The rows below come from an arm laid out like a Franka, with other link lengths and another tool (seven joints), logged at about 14 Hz.
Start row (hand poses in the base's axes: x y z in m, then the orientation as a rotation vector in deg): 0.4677 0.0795 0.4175 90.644 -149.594 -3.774
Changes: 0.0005 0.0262 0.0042 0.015 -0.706 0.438; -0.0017 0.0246 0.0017 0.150 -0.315 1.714; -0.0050 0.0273 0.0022 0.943 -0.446 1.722; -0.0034 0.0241 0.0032 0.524 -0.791 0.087; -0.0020 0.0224 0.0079 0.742 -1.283 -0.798; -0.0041 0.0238 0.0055 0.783 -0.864 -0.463; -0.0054 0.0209 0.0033 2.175 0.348 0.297; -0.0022 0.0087 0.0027 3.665 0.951 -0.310
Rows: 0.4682 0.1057 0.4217 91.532 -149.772 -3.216; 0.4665 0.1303 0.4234 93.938 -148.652 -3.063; 0.4615 0.1576 0.4256 96.664 -147.894 -3.843; 0.4581 0.1817 0.4288 97.322 -148.595 -3.868; 0.4561 0.2041 0.4367 97.138 -150.503 -3.796; 0.4520 0.2279 0.4422 -96.830 151.290 4.108; 0.4466 0.2488 0.4455 -96.715 150.209 7.239; 0.4444 0.2575 0.4482 -95.509 149.193 12.752
